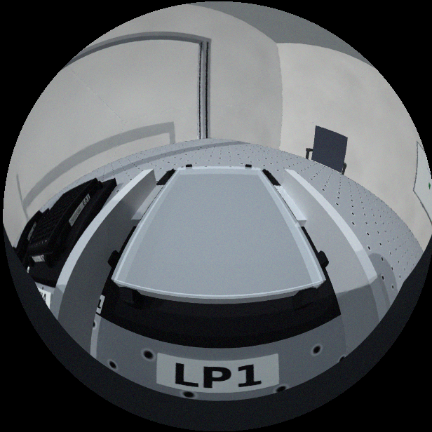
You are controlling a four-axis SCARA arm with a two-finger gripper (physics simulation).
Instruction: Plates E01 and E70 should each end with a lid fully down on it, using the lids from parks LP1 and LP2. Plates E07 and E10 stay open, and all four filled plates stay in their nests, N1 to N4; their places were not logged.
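Observation:
A pale, clear lid (220, 250) lies level over the black nest of park LP1 (220, 322), behind the label "LP1". My gripper (218, 176) is shut on this lid, with one finger pad against each long side. Small black posts of the nest stand around the lid's edges. Whether the lid rests on the nest or is slightly raised is hard to tell. A dark, filled plate (52, 225) sits in the nest at the far left, partly behind my left finger; its side label starts with "E0", and the last character is hard to read. Lid park LP2 does not show.
A partly cut-off nest label (44, 296) shows at the lower left, beside the dark plate's nest. The perforated grey table (360, 220) extends behind and to the right. A dark chair (330, 147) stands beyond the table, near the walls.

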